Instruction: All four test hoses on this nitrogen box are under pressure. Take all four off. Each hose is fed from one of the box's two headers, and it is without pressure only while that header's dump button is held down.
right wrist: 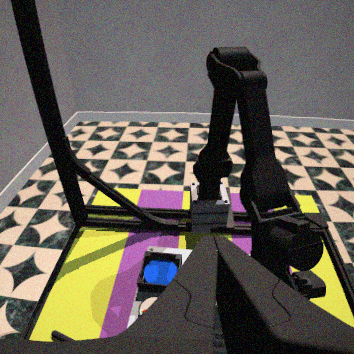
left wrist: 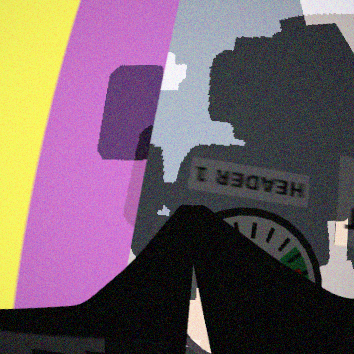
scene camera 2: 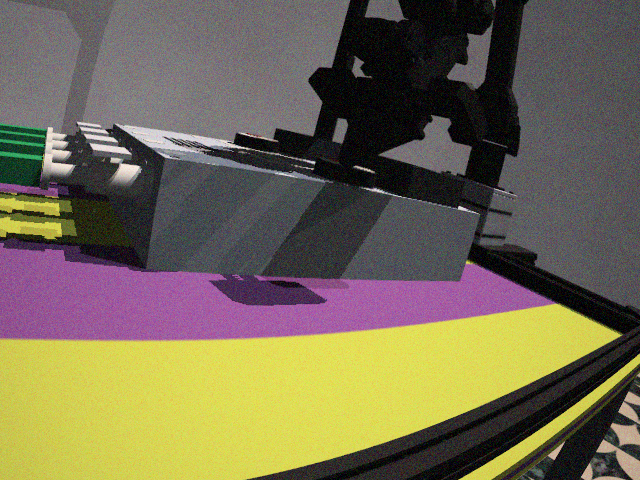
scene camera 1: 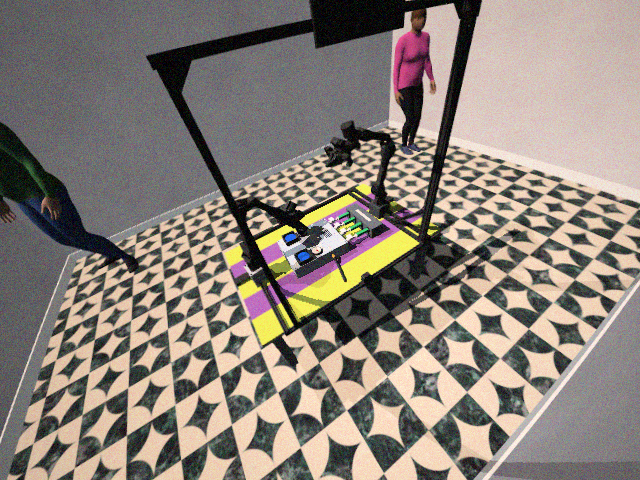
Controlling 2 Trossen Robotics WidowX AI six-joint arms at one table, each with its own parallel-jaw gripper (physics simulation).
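Frame: origin at the left arm's base, x back, y left, z down, level; millimetres.
Seen in the pictures: left gripper, between the fingertips: (left wrist: 190,216) (scene camera 2: 343,164); right gripper, between the fingertips: (right wrist: 211,246) (scene camera 1: 325,167); left arm's base, origin of its link: (right wrist: 208,192) (scene camera 2: 480,183) (scene camera 1: 254,265); right arm's base, origin of its link: (scene camera 1: 379,202).
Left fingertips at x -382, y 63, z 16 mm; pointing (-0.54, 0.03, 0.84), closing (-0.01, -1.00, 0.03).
Pixels of each thing's top centre, then the offset from my left fingertips to it. "spot": a spot on its surface instead.
- blue button, centre of its top: (right wrist: 160,271) (scene camera 1: 303,256) dz -1, dx +138, dy -195 mm
- HEADER 1 gauge, a spot on its surface: (left wrist: 260,227) spot: dz +1, dx +4, dy -25 mm
- grey block, a spot on its surface: (scene camera 1: 375,224) spot: dz +15, dx -343, dy -293 mm
- thin dark rod, a spot on its surface: (scene camera 1: 340,269) spot: dz +82, dx +12, dy -358 mm
The grey nitrogen box (scene camera 1: 334,243) (scene camera 2: 232,222) stands on the striped table. Its two blue dump buttons (scene camera 1: 290,237) (scene camera 1: 303,256) sit in black housings; one blue button (right wrist: 160,272) shows in the right wrist view. Green hoses (scene camera 1: 361,233) (scene camera 2: 20,164) lead from white couplings at the box's other end. My left gripper (scene camera 2: 345,155) (left wrist: 190,216) is shut and empty, its tips low over the box and partly covering the HEADER 1 gauge (left wrist: 260,227). The gauge's needle shows partly, by the green band. My right gripper (scene camera 1: 329,159) (right wrist: 211,246) is shut and empty, high above the table.
A grey block (scene camera 1: 375,224) stands at the hoses' far end. A thin dark rod (scene camera 1: 340,269) shows beside the box. Black frame posts (scene camera 1: 448,108) (right wrist: 44,105) rise around the table. Two people stand beyond it, one in pink (scene camera 1: 412,59), one in green (scene camera 1: 23,165).
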